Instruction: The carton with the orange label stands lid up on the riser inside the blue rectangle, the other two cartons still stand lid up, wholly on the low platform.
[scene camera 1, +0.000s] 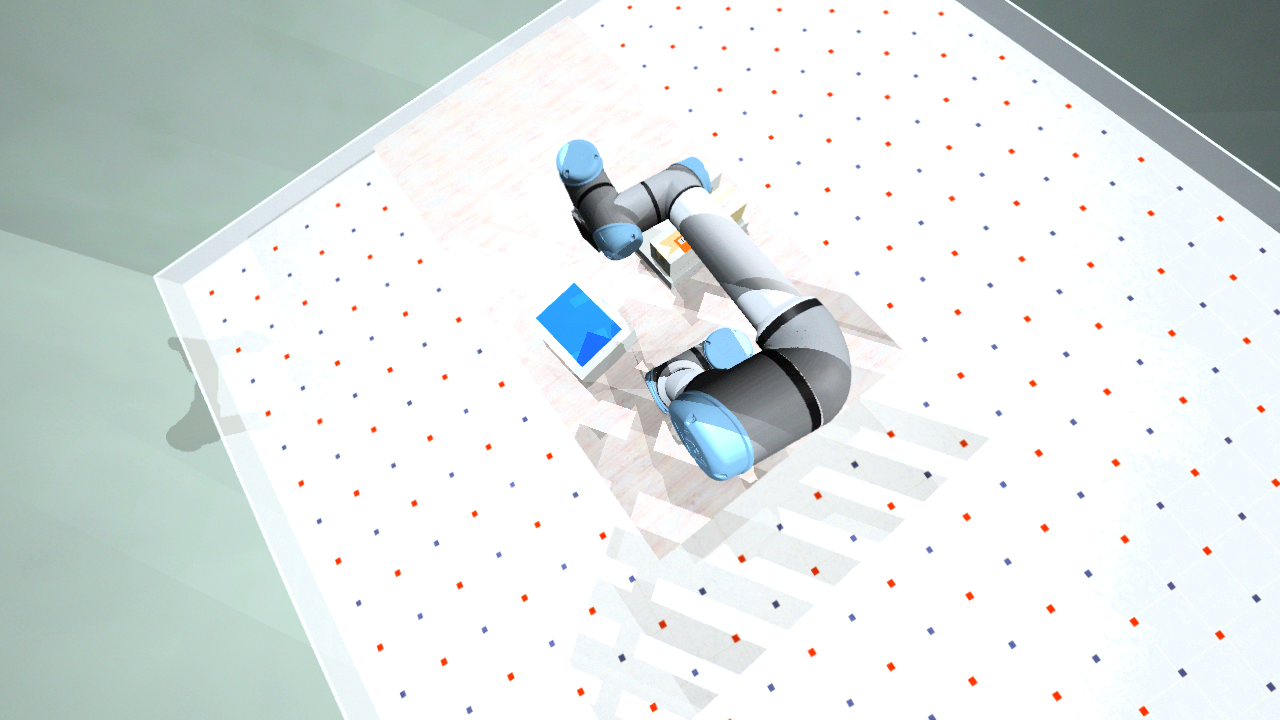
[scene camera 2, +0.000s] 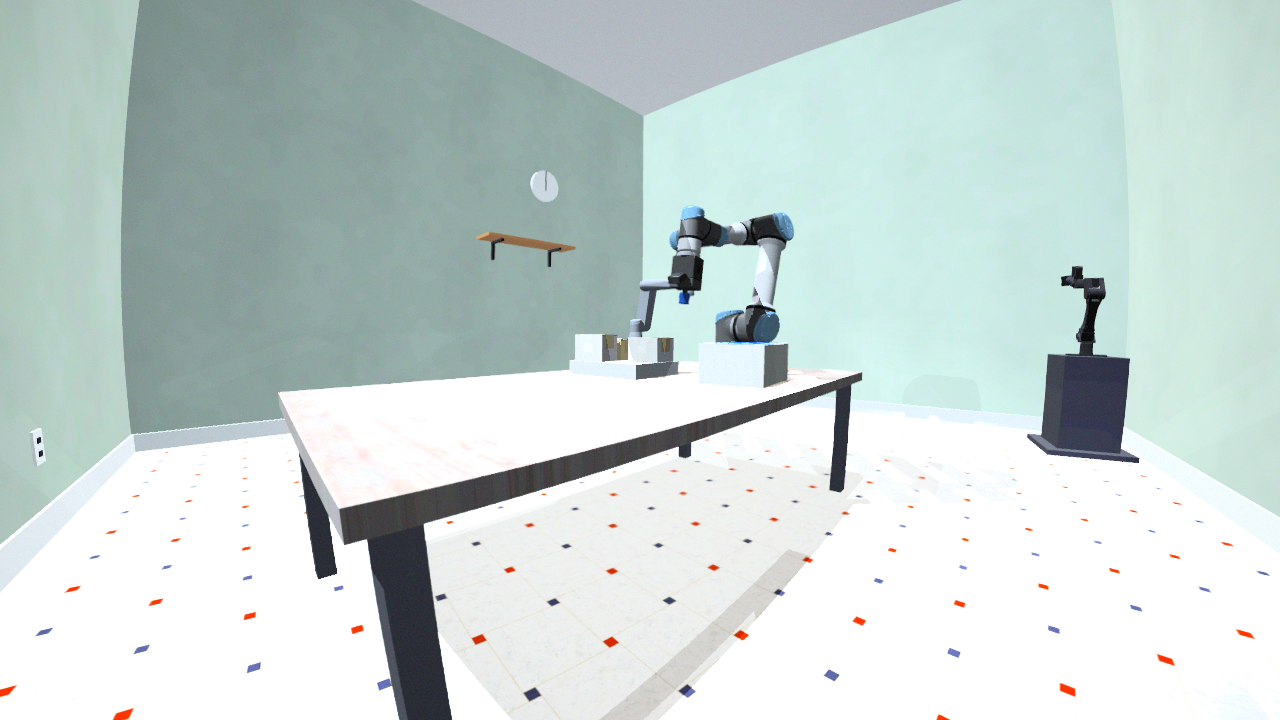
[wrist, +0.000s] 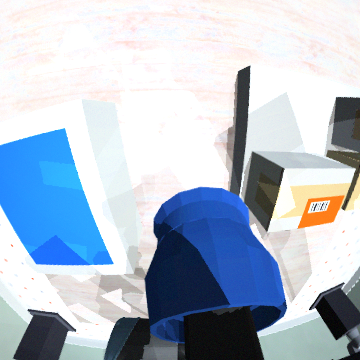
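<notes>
The carton with the orange label stands lid up on the low platform, near its edge. Another carton stands beside it, partly cut off at the right edge of the wrist view. In scene camera 2, several cartons stand on the platform, but the orange label does not show. The white riser bears the blue rectangle, with no carton on it. My blue suction cup is open and bare, well above the table between riser and platform. The arm hides it in scene camera 1.
My arm's base stands behind the riser. A grey arm rises behind the platform. A black arm stands on a dark pedestal off to the right. A wall shelf is in the background.
</notes>
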